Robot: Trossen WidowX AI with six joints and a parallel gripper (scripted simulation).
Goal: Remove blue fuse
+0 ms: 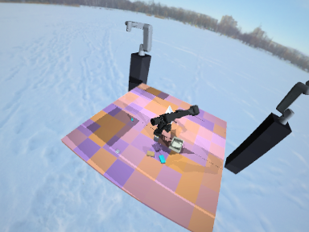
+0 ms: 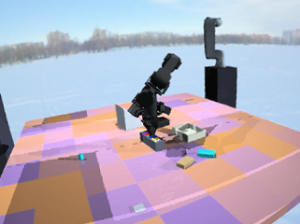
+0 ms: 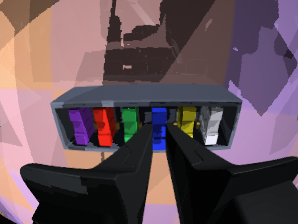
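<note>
Now: the grey tray 3 cm behind my gripper tip, 18 cm to the left of it and 4 cm below it. The rest, counted from my gripper tip: cyan block 17 cm ahead, 16 cm to the left, 3 cm below; blue fuse 1 cm below; tan block 20 cm ahead, 6 cm to the left, 3 cm below.
</note>
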